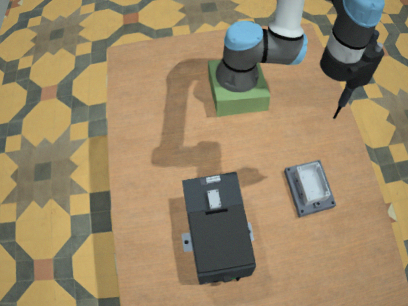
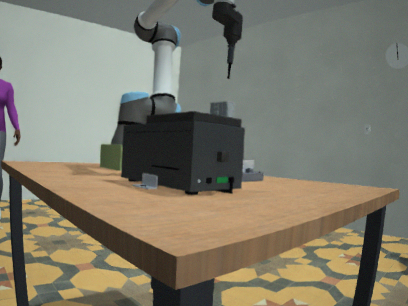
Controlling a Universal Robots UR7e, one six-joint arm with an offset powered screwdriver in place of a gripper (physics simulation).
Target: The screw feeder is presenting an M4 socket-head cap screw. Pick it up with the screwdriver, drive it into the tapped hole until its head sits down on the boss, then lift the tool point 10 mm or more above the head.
A dark grey base plate (image 1: 290, 175) is 127 cm from the lens. A black screw feeder (image 1: 196, 198): 109 cm from the lens. The marked spots on the black screw feeder and the dark grey base plate are 34 cm apart.
